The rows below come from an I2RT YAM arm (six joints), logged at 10 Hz.
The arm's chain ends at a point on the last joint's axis. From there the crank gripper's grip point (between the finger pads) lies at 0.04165 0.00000 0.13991 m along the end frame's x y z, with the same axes.
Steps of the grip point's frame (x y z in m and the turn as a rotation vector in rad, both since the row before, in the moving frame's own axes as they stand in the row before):
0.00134 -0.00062 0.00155 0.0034 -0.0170 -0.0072
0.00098 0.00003 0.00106 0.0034 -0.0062 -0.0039
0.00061 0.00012 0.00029 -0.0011 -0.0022 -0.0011
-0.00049 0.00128 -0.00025 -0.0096 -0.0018 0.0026
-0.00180 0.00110 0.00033 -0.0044 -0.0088 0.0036
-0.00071 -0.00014 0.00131 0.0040 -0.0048 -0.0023
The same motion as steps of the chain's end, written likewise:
0.00373 0.00015 0.00086 0.0034 -0.0170 -0.0072
0.00185 0.00067 0.00081 0.0034 -0.0062 -0.0039
0.00092 0.00001 0.00020 -0.0011 -0.0022 -0.0011
-0.00024 -0.00017 -0.00032 -0.0096 -0.0018 0.0026
-0.00057 0.00034 -0.00003 -0.0044 -0.0088 0.0036
-0.00004 0.00052 0.00111 0.0040 -0.0048 -0.0023

